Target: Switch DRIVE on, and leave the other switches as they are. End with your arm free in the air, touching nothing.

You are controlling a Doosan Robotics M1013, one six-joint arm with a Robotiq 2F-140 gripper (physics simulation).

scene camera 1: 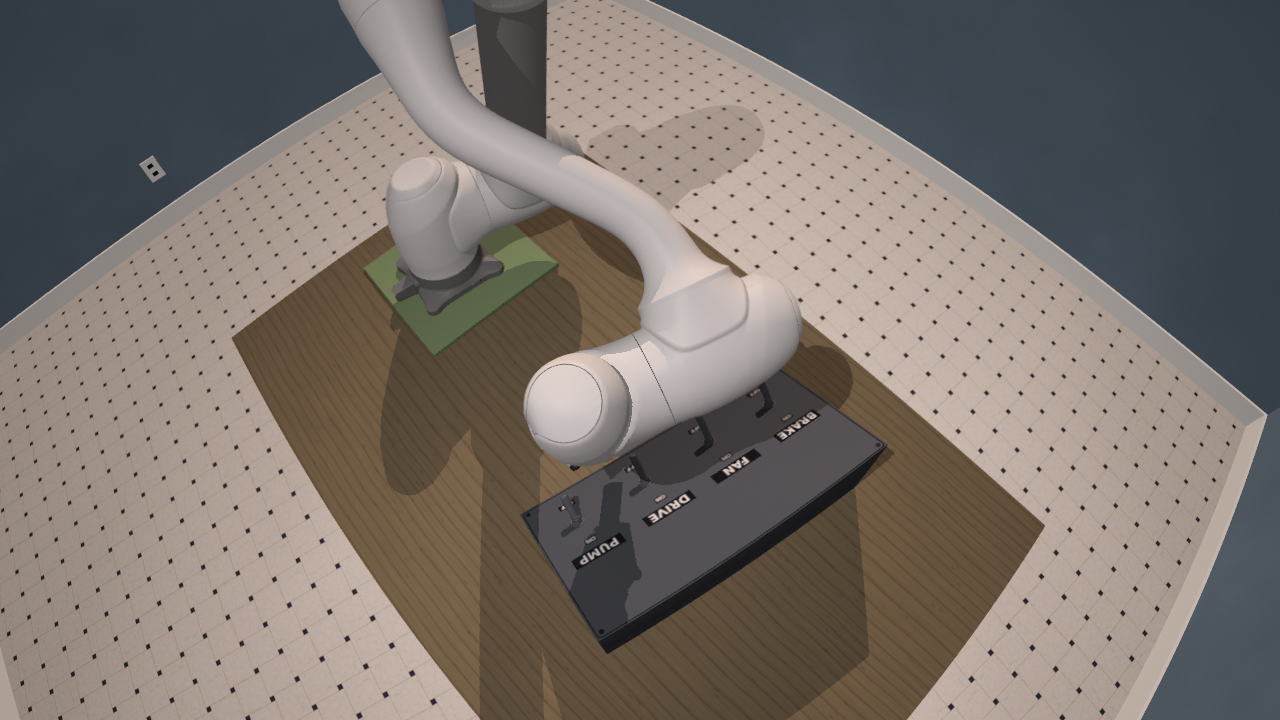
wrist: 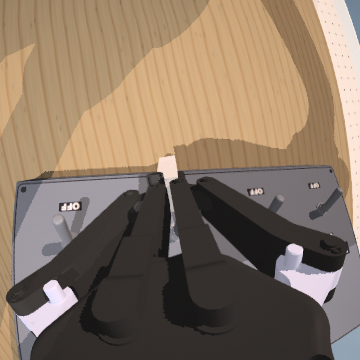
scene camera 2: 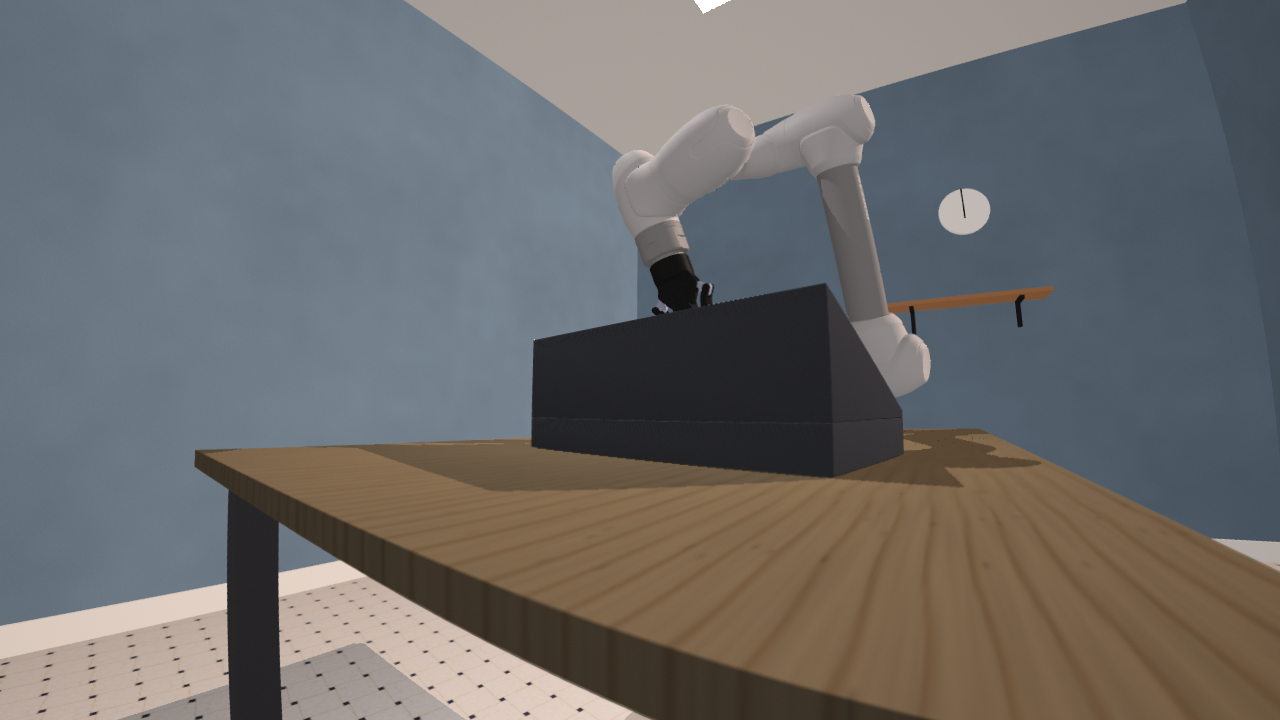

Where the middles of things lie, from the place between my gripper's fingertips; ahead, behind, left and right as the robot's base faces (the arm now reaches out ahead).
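The dark switch box [scene camera 2: 781, 382] is there in the scene, and counted from my hand the box is 6 cm to the left of it, 15 cm ahead of it and 3 cm below it.
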